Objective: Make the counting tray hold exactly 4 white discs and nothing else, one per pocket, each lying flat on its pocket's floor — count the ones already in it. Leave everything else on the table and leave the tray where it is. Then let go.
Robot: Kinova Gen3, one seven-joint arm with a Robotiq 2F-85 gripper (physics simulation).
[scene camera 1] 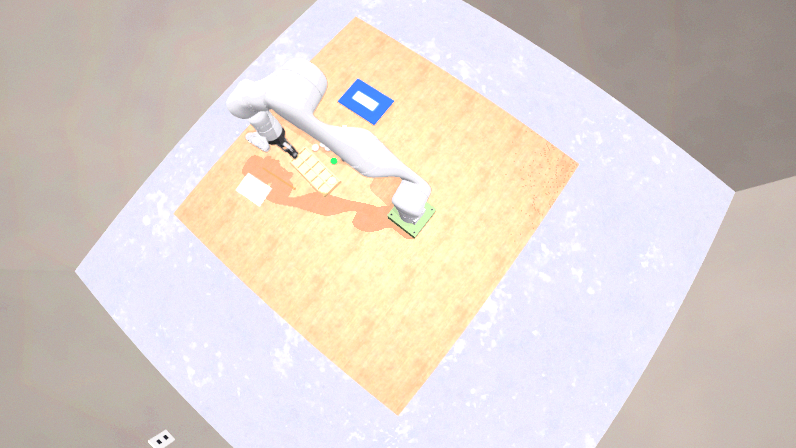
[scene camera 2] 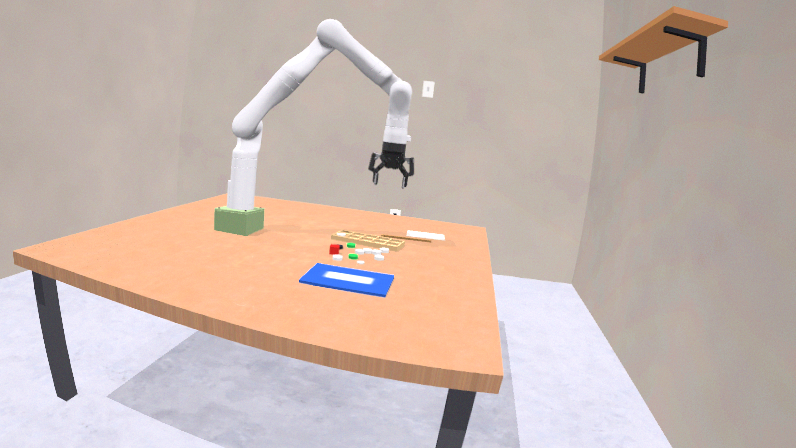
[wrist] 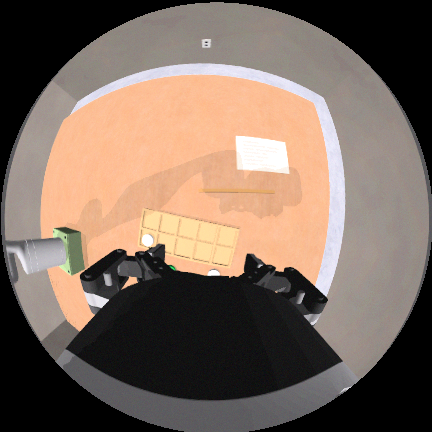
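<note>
The pale wooden counting tray (scene camera 1: 316,171) (scene camera 2: 332,237) (wrist: 206,232) has two rows of pockets. One white disc (scene camera 2: 341,234) (wrist: 147,240) lies in a corner pocket at the end nearest the robot base; the other pockets that show hold no disc. Several loose white discs lie beside the tray, among them one disc (scene camera 2: 337,257), another (scene camera 2: 379,257) and one partly hidden in the wrist view (wrist: 213,272). Two green discs (scene camera 2: 350,244) (scene camera 2: 353,256) lie among them. My gripper (scene camera 1: 295,156) (scene camera 2: 389,184) (wrist: 204,257) is open and empty, high above the table near the tray. Its body hides most loose pieces in the wrist view.
A red block (scene camera 2: 334,249) with a small black piece (scene camera 2: 340,246) stands near the discs. A blue board (scene camera 1: 381,103) (scene camera 2: 316,273) with a white rectangle lies beyond them. A thin stick (scene camera 2: 417,239) (wrist: 237,191) and white paper (scene camera 1: 254,189) (scene camera 2: 425,235) (wrist: 262,154) lie on the tray's other side.
</note>
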